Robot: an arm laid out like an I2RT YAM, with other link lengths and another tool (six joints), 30 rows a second.
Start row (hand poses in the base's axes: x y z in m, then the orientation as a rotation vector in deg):
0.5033 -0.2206 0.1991 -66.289 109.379 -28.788
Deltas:
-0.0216 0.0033 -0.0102 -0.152 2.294 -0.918
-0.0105 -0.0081 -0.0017 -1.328 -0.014 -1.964
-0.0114 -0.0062 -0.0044 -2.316 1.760 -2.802
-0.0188 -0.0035 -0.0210 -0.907 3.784 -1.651
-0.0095 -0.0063 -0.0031 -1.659 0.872 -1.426
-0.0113 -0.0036 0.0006 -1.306 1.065 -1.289
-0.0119 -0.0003 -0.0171 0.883 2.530 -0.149
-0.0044 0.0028 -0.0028 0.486 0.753 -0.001
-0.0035 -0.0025 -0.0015 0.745 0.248 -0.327
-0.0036 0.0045 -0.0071 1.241 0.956 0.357
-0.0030 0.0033 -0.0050 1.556 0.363 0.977
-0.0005 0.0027 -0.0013 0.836 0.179 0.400
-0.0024 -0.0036 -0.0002 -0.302 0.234 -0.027
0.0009 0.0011 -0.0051 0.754 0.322 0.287
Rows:
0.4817 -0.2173 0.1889 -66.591 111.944 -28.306
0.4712 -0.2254 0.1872 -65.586 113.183 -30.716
0.4598 -0.2316 0.1828 -65.201 116.408 -33.778
0.4410 -0.2351 0.1618 -66.064 120.673 -33.828
0.4315 -0.2414 0.1587 -66.015 122.274 -35.948
0.4202 -0.2450 0.1593 -65.998 123.959 -37.536
0.4083 -0.2453 0.1422 -66.800 126.250 -35.439
0.4039 -0.2425 0.1394 -66.967 126.911 -34.526
0.4004 -0.2450 0.1379 -66.386 127.390 -33.671
0.3968 -0.2405 0.1308 -66.646 127.996 -31.626
0.3938 -0.2372 0.1258 -67.080 127.655 -29.235
0.3933 -0.2345 0.1245 -67.166 127.534 -28.011
0.3909 -0.2381 0.1243 -67.406 127.751 -28.261
0.3918 -0.2370 0.1192 -67.484 127.821 -27.108

